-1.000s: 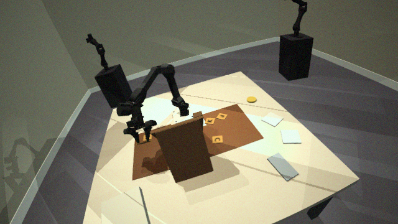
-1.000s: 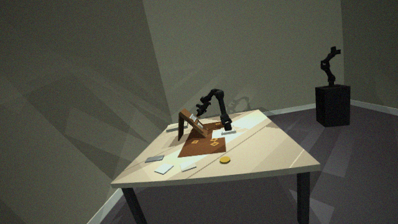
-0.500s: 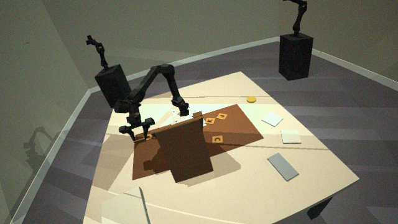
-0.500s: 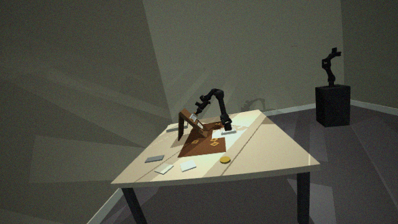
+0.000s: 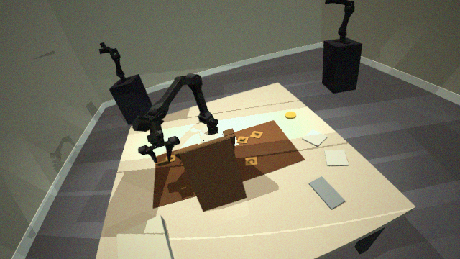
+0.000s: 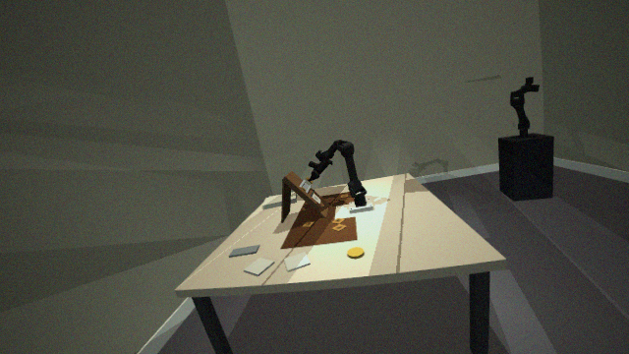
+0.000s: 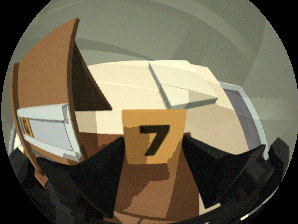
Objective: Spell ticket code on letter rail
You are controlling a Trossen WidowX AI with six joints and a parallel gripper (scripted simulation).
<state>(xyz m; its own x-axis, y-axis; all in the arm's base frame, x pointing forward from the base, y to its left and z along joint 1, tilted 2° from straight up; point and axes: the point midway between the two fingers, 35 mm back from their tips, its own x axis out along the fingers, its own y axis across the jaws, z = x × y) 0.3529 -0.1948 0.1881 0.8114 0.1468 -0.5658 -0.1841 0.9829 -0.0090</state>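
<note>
Right now my gripper tip is 24 cm to the right of the orange tile marked g and 5 cm past it. The rest, counted from my gripper tip: brown mat: 23 cm to the left, 19 cm behind, 18 cm below; orange tile marked 7: right at my gripper tip; white ticket: 17 cm to the left, 9 cm below, 9 cm behind.
</note>
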